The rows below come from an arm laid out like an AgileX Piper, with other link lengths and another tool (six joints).
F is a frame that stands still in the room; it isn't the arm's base.
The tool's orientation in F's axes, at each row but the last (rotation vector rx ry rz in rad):
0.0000, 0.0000, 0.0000
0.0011, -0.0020, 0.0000
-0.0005, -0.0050, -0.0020
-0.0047, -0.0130, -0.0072
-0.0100, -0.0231, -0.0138
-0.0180, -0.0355, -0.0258
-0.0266, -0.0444, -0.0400
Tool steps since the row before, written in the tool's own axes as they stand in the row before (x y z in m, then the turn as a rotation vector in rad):
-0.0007, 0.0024, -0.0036, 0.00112, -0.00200, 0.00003
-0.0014, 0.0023, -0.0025, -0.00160, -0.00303, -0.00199
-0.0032, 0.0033, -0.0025, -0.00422, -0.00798, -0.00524
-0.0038, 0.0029, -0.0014, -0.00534, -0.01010, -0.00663
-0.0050, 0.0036, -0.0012, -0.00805, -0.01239, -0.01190
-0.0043, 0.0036, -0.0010, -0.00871, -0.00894, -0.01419
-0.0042, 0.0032, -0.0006, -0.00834, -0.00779, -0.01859
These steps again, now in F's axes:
-0.0007, 0.0024, -0.0036, 0.00112, -0.00200, 0.00003
-0.0014, 0.0023, -0.0025, -0.00160, -0.00303, -0.00200
-0.0032, 0.0033, -0.0025, -0.00421, -0.00797, -0.00526
-0.0038, 0.0029, -0.0015, -0.00533, -0.01009, -0.00665
-0.0049, 0.0037, -0.0014, -0.00795, -0.01240, -0.01196
-0.0042, 0.0037, -0.0012, -0.00843, -0.00898, -0.01433
-0.0040, 0.0033, -0.0009, -0.00783, -0.00796, -0.01874

